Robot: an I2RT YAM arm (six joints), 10 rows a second.
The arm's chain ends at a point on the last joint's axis. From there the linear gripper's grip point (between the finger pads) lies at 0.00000 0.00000 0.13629 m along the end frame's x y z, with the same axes.
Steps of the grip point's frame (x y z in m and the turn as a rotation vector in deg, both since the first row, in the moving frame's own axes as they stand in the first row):
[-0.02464, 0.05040, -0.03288, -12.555, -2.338, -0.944]
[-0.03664, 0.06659, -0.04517, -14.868, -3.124, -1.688]
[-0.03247, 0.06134, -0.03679, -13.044, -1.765, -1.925]
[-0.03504, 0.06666, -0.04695, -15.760, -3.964, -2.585]
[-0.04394, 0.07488, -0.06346, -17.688, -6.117, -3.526]
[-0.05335, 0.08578, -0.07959, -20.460, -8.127, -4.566]
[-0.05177, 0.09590, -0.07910, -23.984, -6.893, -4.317]
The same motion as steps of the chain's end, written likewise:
[-0.01937, 0.02074, -0.02951, -12.555, -2.338, -0.944]
[-0.02981, 0.03153, -0.04041, -14.868, -3.124, -1.688]
[-0.02883, 0.03052, -0.03321, -13.044, -1.765, -1.925]
[-0.02658, 0.02947, -0.04151, -15.760, -3.964, -2.585]
[-0.03094, 0.03313, -0.05626, -17.688, -6.117, -3.526]
[-0.03643, 0.03759, -0.06966, -20.460, -8.127, -4.566]
[-0.03802, 0.04008, -0.06638, -23.984, -6.893, -4.317]

